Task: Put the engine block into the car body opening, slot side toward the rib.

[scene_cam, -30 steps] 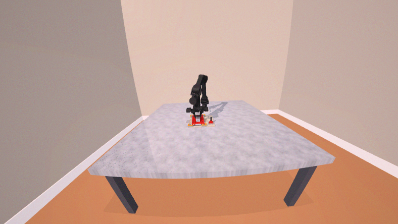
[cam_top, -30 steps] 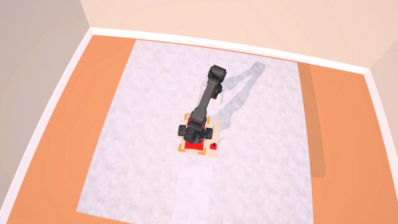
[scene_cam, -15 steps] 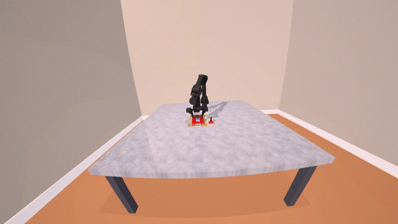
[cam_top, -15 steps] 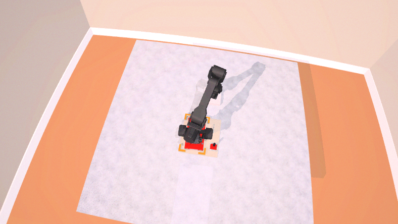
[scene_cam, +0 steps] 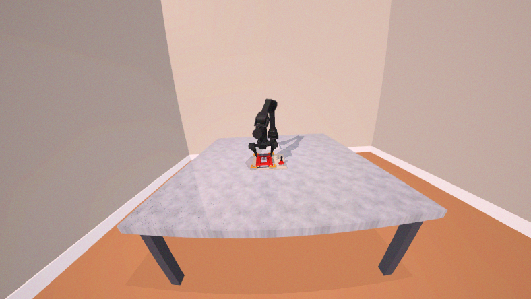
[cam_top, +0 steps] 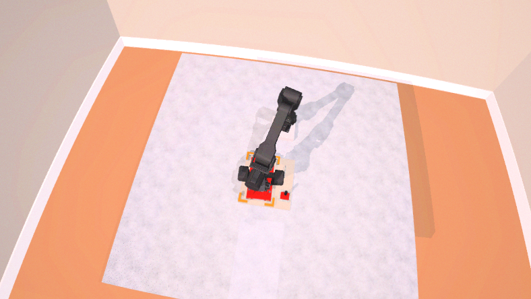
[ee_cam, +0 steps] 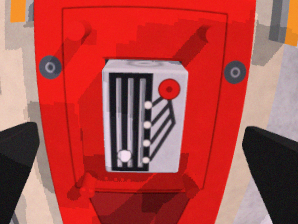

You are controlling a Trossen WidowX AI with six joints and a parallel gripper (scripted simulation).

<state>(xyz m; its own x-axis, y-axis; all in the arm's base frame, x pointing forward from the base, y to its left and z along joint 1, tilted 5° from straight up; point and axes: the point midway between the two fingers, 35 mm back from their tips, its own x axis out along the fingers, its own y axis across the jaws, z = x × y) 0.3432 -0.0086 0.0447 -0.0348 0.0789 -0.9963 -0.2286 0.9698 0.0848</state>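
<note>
The engine block lies 2 cm below my gripper tip.
</note>
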